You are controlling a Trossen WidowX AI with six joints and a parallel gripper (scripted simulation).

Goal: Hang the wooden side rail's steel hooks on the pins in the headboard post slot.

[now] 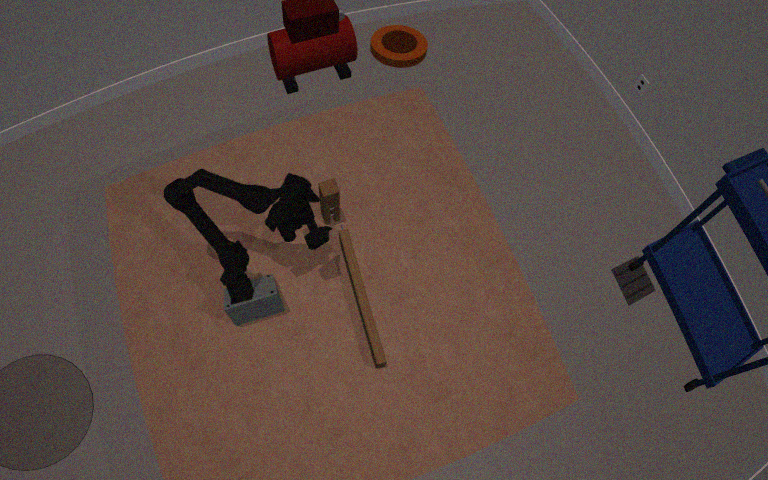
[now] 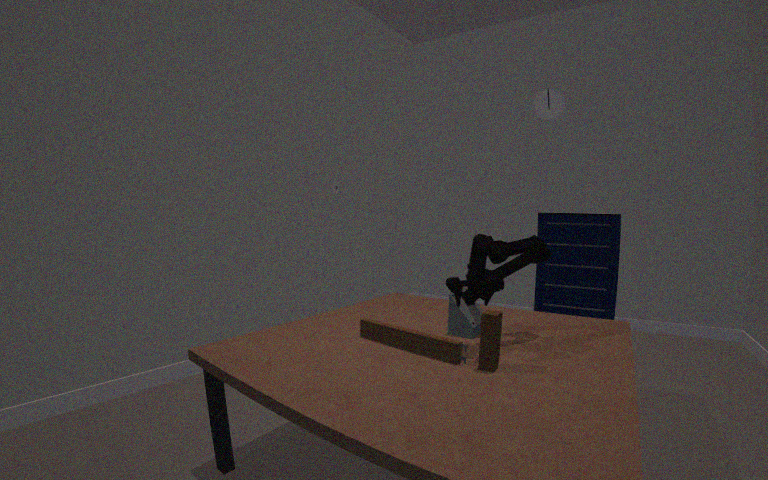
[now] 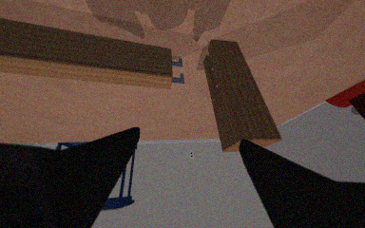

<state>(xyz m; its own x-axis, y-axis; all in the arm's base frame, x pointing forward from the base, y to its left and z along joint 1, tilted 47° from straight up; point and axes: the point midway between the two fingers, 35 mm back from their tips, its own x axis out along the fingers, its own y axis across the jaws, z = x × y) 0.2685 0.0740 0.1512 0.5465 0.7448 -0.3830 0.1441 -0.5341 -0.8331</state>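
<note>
The headboard post is 3 cm ahead of my gripper tip, 8 cm to the left of it and 9 cm below it.
</note>
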